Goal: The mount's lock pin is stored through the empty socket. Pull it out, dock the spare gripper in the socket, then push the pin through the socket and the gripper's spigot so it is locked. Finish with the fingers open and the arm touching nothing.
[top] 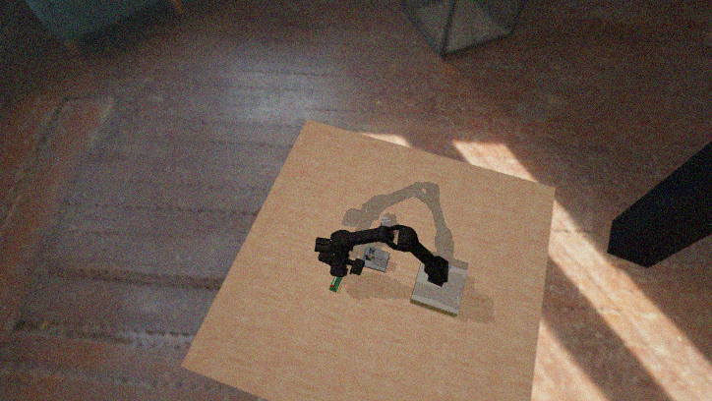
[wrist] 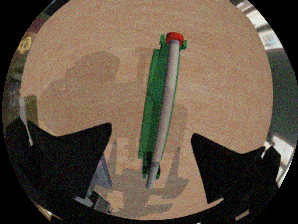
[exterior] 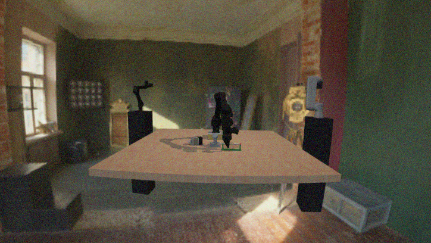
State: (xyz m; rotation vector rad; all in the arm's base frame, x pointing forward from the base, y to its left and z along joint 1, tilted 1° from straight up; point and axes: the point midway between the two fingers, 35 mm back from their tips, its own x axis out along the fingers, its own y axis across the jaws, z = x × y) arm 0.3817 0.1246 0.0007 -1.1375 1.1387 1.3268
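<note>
My gripper tip is now 20 mm to the right of the green pin cradle. From my gripper tip the other things lie so: spare gripper (100 mm behind, 260 mm to the right); grey mount socket (100 mm behind, 100 mm to the right, 20 mm above).
</note>
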